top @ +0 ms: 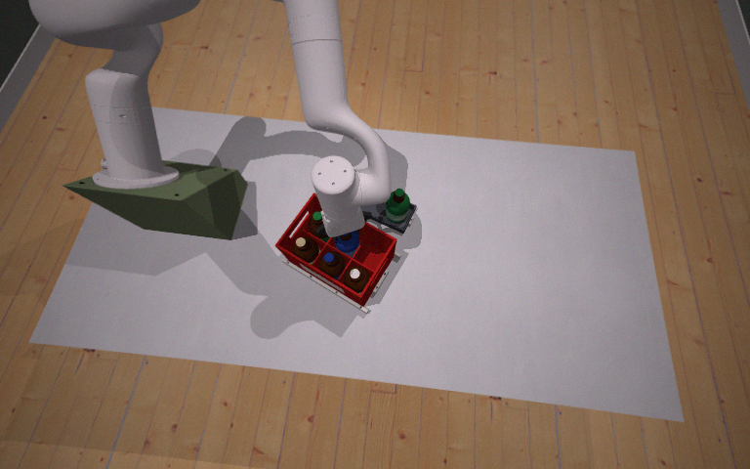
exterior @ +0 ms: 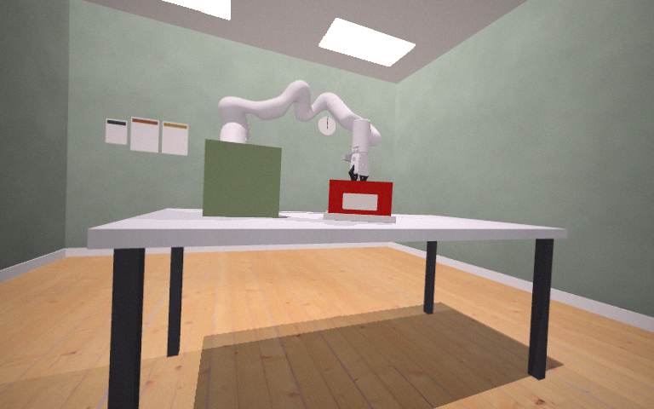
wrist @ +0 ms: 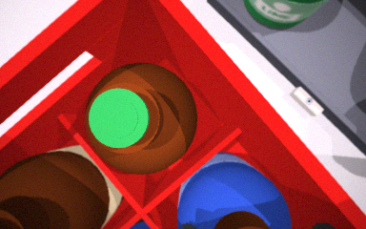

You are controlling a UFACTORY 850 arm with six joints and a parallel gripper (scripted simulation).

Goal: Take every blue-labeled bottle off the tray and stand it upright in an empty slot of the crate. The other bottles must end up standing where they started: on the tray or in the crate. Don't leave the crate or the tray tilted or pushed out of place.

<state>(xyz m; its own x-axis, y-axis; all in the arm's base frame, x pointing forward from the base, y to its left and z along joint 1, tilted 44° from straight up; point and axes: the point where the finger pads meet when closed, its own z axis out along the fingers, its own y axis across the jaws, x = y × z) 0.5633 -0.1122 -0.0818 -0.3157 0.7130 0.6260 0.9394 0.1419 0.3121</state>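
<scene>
My gripper is now 70 mm above the blue-labeled bottle. Round my hand: red crate: 80 mm below, 40 mm to the right, 20 mm behind; then green bottle: 200 mm to the left, 70 mm below, 10 mm behind; then dark tray: 150 mm to the left, 150 mm below, 70 mm ahead.
</scene>
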